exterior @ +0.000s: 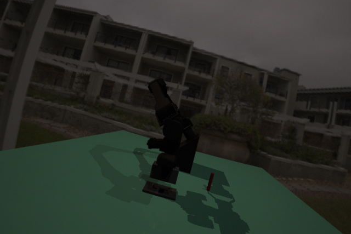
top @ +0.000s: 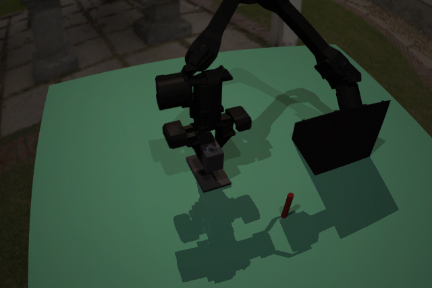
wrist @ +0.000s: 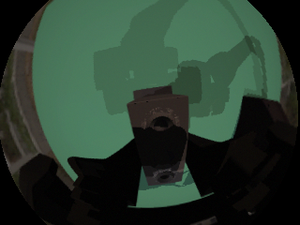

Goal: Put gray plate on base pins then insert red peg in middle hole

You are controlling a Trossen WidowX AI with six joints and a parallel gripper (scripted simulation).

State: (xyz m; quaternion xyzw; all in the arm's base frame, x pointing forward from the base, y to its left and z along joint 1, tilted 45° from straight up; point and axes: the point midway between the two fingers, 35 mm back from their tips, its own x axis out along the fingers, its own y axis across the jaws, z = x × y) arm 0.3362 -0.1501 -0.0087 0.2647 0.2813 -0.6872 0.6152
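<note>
Now: gripper tip 200 mm to the right of the red peg, 100 mm past it and 20 mm above it. Also, from my gripper tip: gray plate (30 mm above).
</note>
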